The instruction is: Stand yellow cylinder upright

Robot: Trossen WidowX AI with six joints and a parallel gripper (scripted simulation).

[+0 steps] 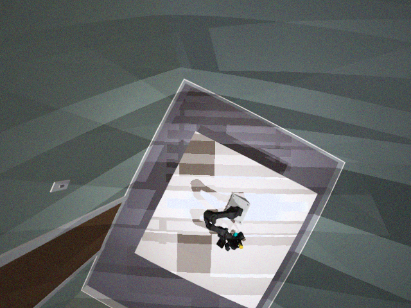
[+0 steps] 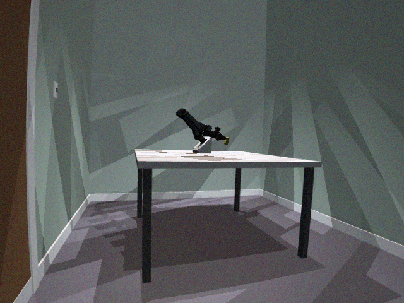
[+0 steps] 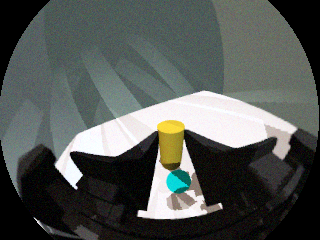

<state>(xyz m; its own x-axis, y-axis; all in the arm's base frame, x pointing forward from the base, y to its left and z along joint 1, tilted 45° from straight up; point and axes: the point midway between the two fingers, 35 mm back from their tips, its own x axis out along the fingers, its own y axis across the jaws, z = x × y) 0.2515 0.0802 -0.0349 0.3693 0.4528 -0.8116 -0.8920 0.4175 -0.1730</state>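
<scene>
The cyan circle is 1 cm behind my gripper tip, 1 cm to the right of it and 15 cm below it. From my gripper tip the other things lie so: yellow cylinder (2 cm below).
</scene>
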